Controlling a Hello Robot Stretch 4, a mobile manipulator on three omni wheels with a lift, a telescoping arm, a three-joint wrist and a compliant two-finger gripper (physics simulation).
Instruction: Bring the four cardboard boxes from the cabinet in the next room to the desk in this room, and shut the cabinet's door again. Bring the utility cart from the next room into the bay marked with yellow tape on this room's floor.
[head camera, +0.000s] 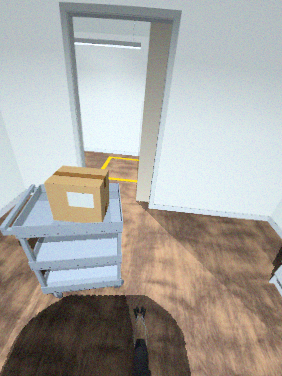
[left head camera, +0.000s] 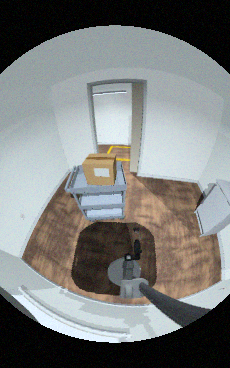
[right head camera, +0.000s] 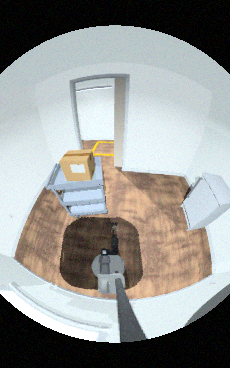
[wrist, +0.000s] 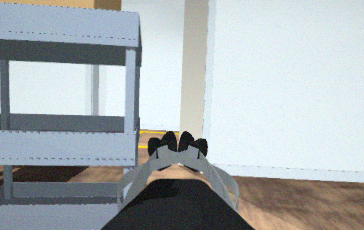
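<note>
The grey three-tier utility cart stands to the left, in front of the doorway. One cardboard box with a white label sits on its top tray. My gripper is shut and empty, low over the floor, right of the cart and apart from it. Yellow tape marks the bay beyond the doorway, partly hidden. The desk does not show.
The doorway's grey frame stands ahead, behind the cart. A beige door panel is at its right side. A pale grey cabinet-like body stands at the right. A wall is close at the left.
</note>
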